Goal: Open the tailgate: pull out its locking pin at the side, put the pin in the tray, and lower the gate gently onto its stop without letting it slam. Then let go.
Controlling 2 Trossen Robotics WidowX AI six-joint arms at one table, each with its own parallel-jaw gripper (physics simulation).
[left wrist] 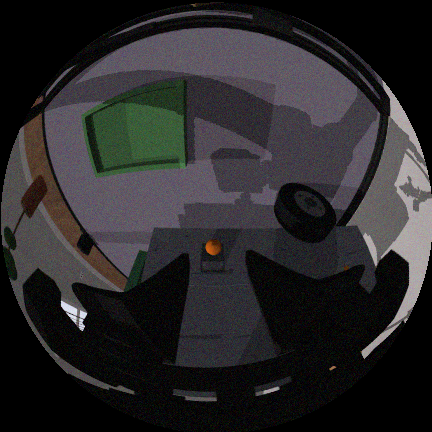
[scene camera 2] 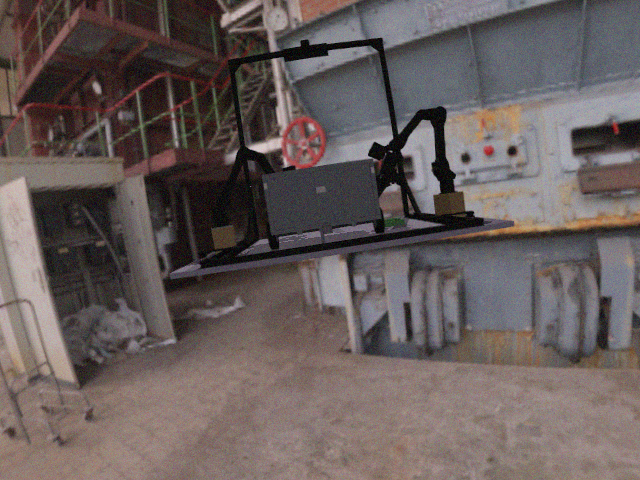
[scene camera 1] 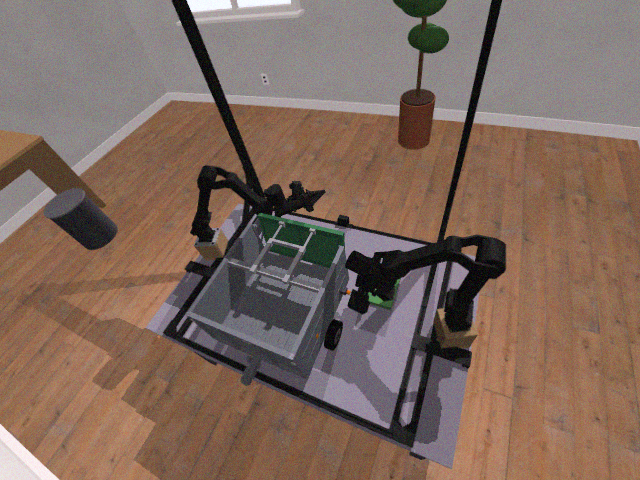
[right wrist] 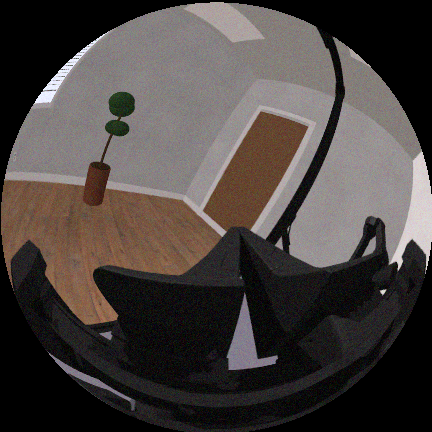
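Seen in the pictures: left gripper, fingertip midpoint: [left wrist: 217, 257] [scene camera 1: 354, 291]; right gripper, fingertip midpoint: [scene camera 1: 325, 190] [right wrist: 236, 233]; left arm's base, link origin: [scene camera 2: 448, 193] [scene camera 1: 457, 321]; right arm's base, link origin: [scene camera 2: 221, 226] [scene camera 1: 207, 236].
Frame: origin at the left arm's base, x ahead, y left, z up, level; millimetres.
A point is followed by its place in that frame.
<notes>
The green tailgate [scene camera 1: 326, 250] @(z 76, x 394, y -293 mm) stands upright at the far end of the grey trailer [scene camera 1: 206, 298] @(z 140, x 796, y -113 mm) [scene camera 2: 320, 206] @(z 26, x 675, y 20 mm) [left wrist: 214, 320] @(z 67, x 360, y -163 mm); its edge also shows in the left wrist view [left wrist: 135, 272] @(z 14, x 335, y -260 mm). The locking pin's orange knob [scene camera 1: 347, 292] @(z 6, x 337, y -149 mm) [left wrist: 213, 247] @(z 5, x 329, y -149 mm) sits at a small block on the trailer's side wall. My left gripper [scene camera 1: 354, 295] @(z 26, x 312, y -139 mm) [scene camera 2: 381, 189] @(z 26, x 312, y -139 mm) [left wrist: 217, 257] @(z 26, x 312, y -139 mm) is part open and empty, its fingertips on either side of the knob in the left wrist view. The green tray [scene camera 1: 385, 304] @(z -94, x 204, y -133 mm) [scene camera 2: 395, 222] @(z -101, x 225, y -136 mm) [left wrist: 142, 170] @(z -94, x 264, y -223 mm) lies beside the trailer. My right gripper [scene camera 1: 323, 192] @(z 149, x 374, y -532 mm) [right wrist: 236, 233] @(z 149, x 374, y -532 mm) is shut and empty, above and beyond the tailgate.
A black wheel [scene camera 1: 333, 334] @(z -15, x 400, y -9 mm) [left wrist: 305, 212] @(z -43, x 382, y -40 mm) stands at the trailer's side, near the pin. White crossbars [scene camera 1: 273, 280] @(z -18, x 619, y -251 mm) span the trailer's open top. Black frame rails [scene camera 1: 336, 410] @(z -102, x 417, y 206 mm) border the table, and tall black posts [scene camera 1: 467, 124] @(z 471, x -54, y -360 mm) rise from its far side.
</notes>
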